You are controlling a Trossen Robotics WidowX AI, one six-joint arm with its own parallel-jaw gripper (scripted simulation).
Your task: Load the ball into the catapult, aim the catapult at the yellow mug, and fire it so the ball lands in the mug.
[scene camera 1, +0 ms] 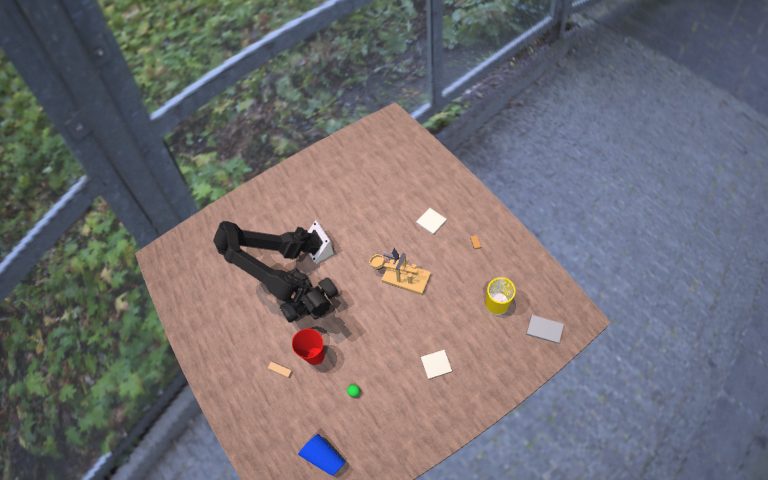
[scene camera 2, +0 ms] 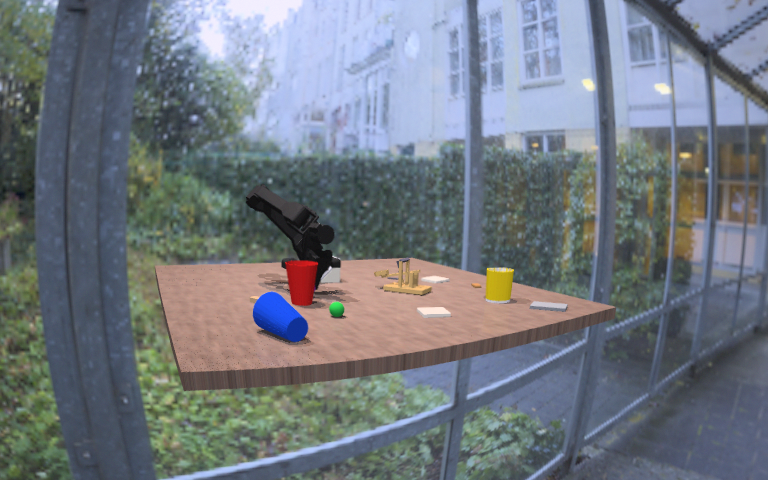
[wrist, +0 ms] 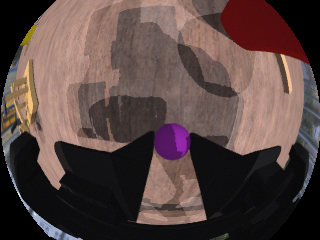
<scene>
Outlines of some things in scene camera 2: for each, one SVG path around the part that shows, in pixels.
My gripper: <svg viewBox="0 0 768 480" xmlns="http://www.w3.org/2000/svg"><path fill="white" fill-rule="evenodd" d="M281 267L286 269L285 262L296 259L283 258ZM302 241L301 260L318 263L315 277L316 290L318 290L323 273L329 271L327 267L341 268L341 262L338 258L333 257L332 250L322 251L320 243Z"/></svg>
A yellow mug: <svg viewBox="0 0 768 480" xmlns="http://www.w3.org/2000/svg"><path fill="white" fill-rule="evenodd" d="M488 268L486 301L490 303L510 302L514 270L510 268Z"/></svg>
</scene>
